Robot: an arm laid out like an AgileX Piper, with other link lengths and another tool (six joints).
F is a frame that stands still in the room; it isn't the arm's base.
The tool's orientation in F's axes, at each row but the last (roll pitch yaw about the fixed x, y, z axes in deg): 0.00, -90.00, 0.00; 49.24, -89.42, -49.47; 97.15, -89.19, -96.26; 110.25, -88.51, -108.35; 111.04, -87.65, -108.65; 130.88, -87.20, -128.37; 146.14, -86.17, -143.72; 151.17, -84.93, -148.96; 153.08, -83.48, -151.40
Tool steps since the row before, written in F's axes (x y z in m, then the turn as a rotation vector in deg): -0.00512, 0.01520, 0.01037, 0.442, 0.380, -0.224; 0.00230, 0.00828, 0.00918, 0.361, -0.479, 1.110; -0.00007, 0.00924, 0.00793, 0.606, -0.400, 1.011; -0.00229, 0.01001, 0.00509, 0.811, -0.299, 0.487; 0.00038, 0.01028, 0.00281, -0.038, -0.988, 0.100; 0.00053, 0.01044, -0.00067, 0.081, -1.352, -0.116; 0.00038, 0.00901, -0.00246, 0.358, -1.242, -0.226; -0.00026, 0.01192, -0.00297, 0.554, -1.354, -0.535; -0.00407, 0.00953, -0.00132, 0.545, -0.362, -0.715
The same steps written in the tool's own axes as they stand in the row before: 0.01037, 0.01520, 0.00512, -0.224, 0.380, -0.442; 0.00913, 0.00836, -0.00221, 1.116, -0.469, -0.356; 0.00780, 0.00935, -0.00009, 1.016, -0.395, -0.601; 0.00486, 0.01020, 0.00191, 0.488, -0.314, -0.805; 0.00240, 0.01036, -0.00085, 0.139, -0.981, 0.077; -0.00109, 0.01037, -0.00096, -0.067, -1.358, -0.019; -0.00283, 0.00889, -0.00061, -0.196, -1.264, -0.294; -0.00348, 0.01178, 0.00005, -0.513, -1.397, -0.461; -0.00142, 0.00957, 0.00393, -0.745, -0.415, -0.460
